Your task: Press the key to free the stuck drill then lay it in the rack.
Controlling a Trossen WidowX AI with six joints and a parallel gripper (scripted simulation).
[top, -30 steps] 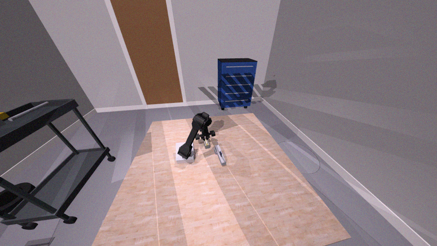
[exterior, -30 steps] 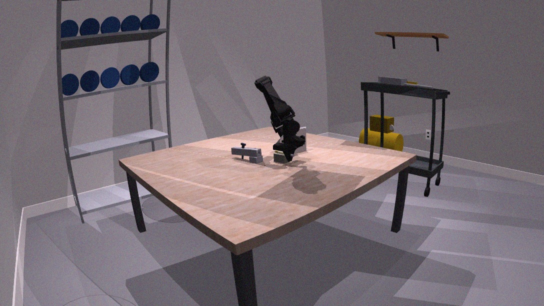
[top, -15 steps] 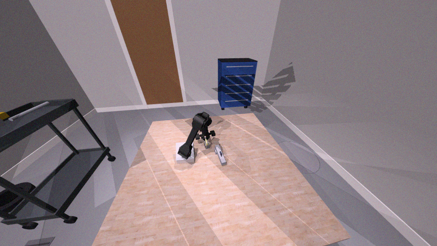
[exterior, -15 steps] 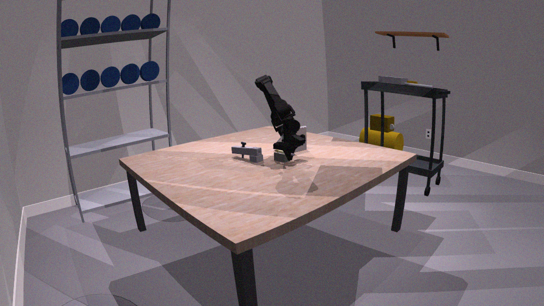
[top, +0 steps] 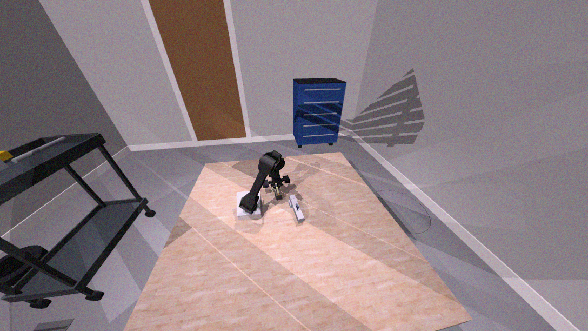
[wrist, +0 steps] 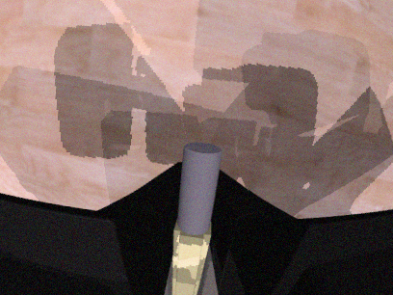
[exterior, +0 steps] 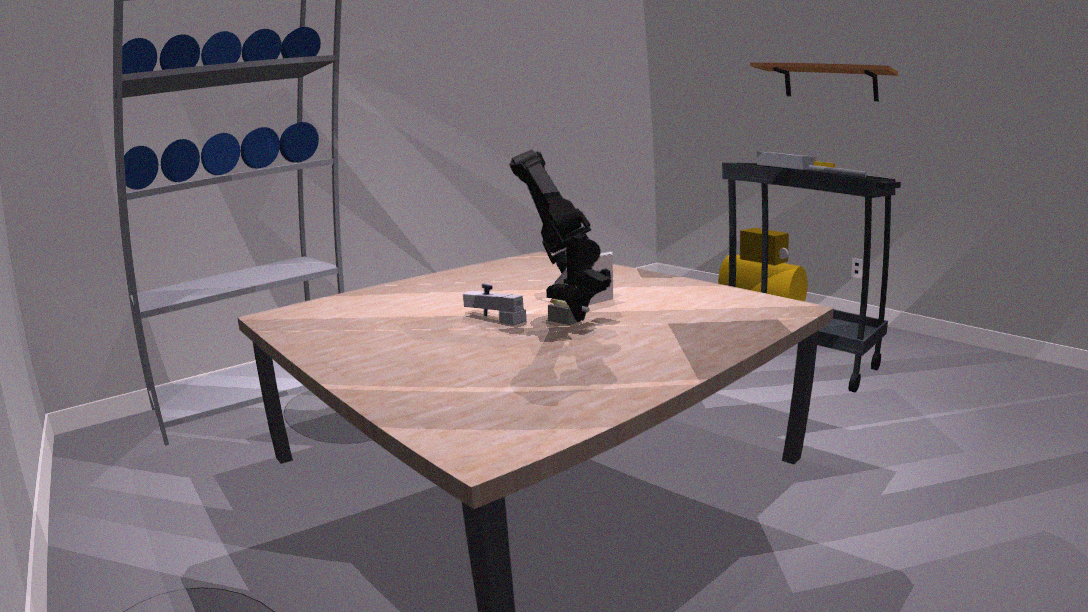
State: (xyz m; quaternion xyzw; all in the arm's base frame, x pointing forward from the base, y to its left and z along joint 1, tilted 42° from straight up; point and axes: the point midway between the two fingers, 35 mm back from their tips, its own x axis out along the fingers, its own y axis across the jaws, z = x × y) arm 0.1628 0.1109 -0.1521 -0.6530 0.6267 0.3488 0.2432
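Right now my gripper tip is 40 mm to the left of the drill and 40 mm below it. The rest, counted from my gripper tip: long grey fixture 110 mm ahead, 200 mm to the right, 30 mm above; grey rack 10 mm ahead, 50 mm to the right, 10 mm above; black key 110 mm ahead, 230 mm to the right, 40 mm above.
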